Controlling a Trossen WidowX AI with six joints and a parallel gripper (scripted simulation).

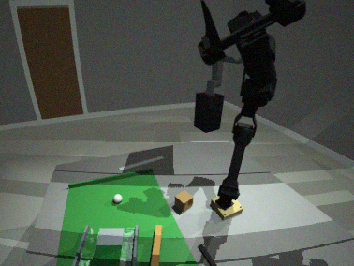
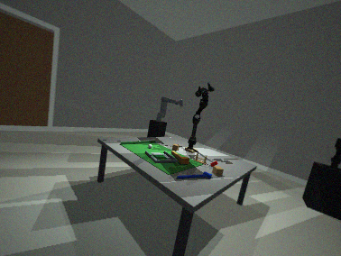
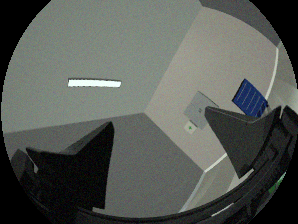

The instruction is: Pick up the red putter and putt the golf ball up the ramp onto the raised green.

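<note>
Now: gripper tip 1 cm past the wooden stand, 13 cm to the right of it and 72 cm above it. The rest, counted from my gripper tip: green mat (20 cm ahead, 23 cm to the right, 76 cm below); then white golf ball (15 cm ahead, 41 cm to the right, 73 cm below); then blue tool (35 cm ahead, 24 cm to the left, 74 cm below).
</note>
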